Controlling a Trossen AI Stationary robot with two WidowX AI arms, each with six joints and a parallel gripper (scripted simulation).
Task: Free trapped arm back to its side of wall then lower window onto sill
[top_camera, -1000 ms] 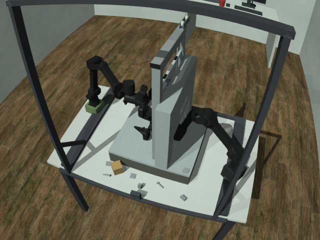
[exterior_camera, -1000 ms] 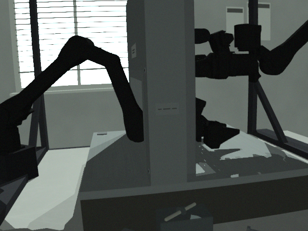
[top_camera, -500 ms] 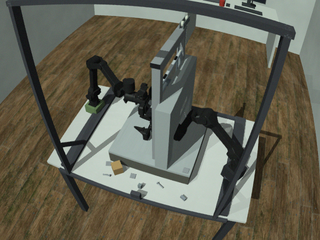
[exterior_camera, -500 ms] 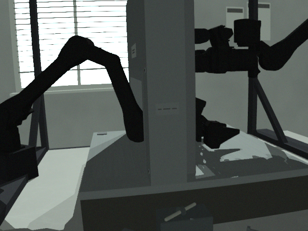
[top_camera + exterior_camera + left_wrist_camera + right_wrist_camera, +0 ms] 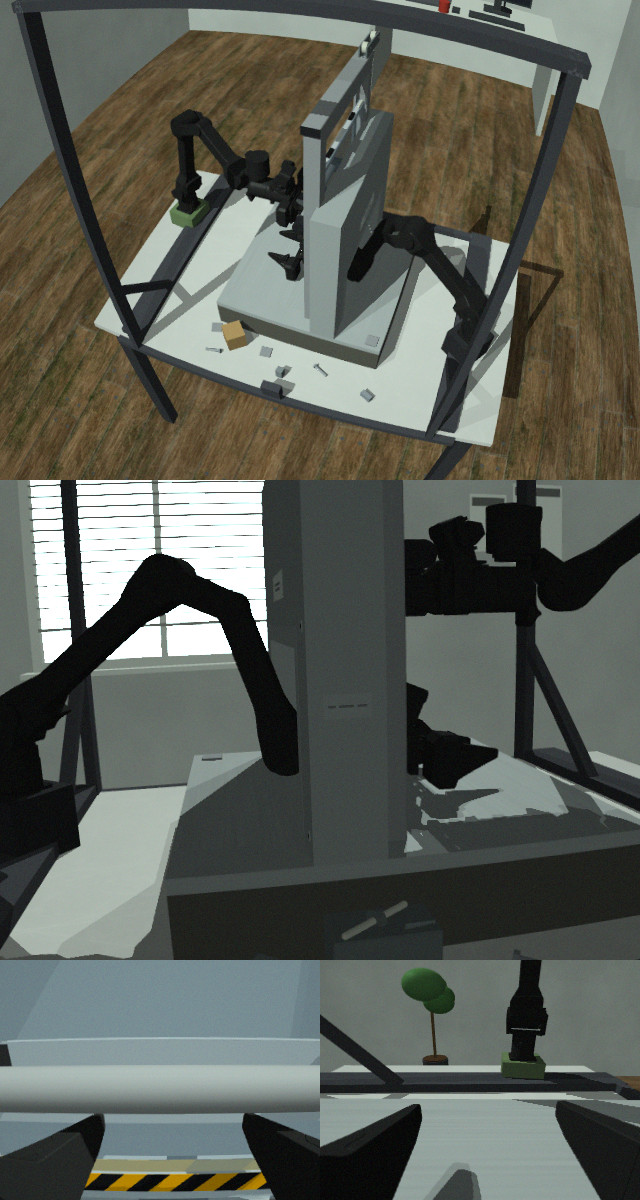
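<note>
Right now my left hand is 10 mm short of the window sash, 40 mm to the left of it and 70 mm below it. The rest, counted from my left hand: box: 300 mm behind, 70 mm to the left, 300 mm below.
</note>
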